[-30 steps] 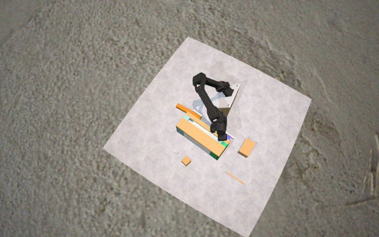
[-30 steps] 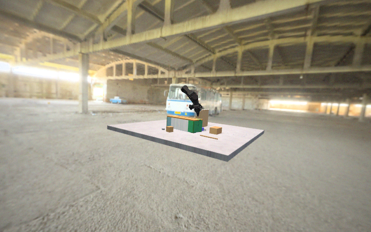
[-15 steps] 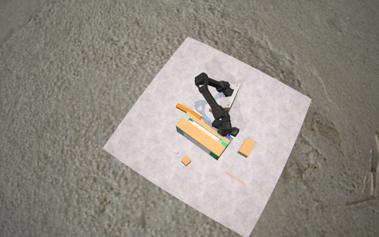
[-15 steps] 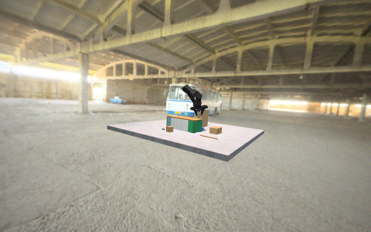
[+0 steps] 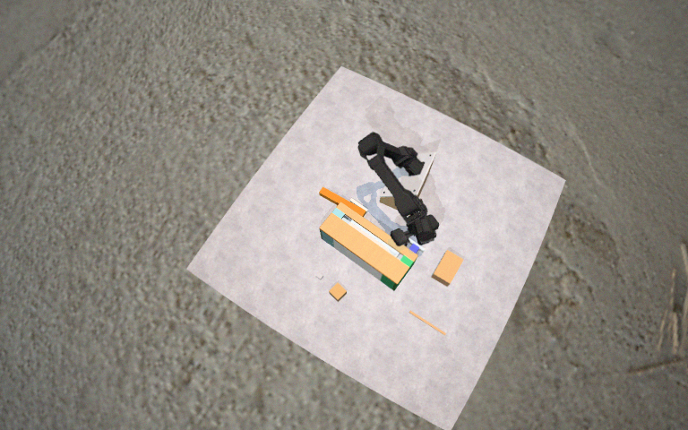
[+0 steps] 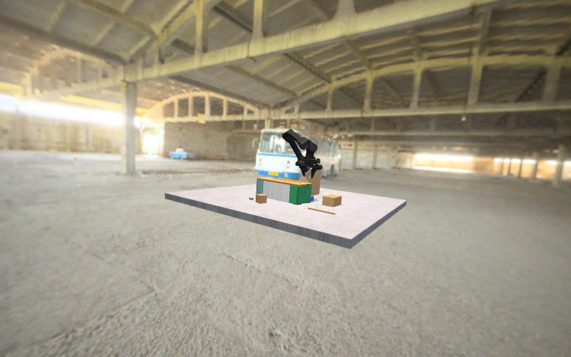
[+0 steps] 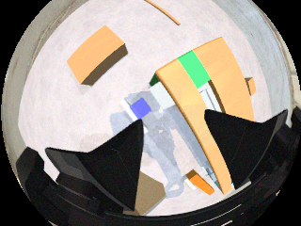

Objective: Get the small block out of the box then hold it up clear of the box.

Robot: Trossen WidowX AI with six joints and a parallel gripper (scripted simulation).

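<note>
Right now the small blue block is 3 cm behind my gripper tip, 2 cm to the left of it and 15 cm below it. From my gripper tip the other things lie so: flat orange block: 18 cm to the left, 13 cm below; orange-topped box: 2 cm ahead, 15 cm to the right, 10 cm below; thin orange stick: 24 cm ahead, 19 cm to the left, 16 cm below.
</note>
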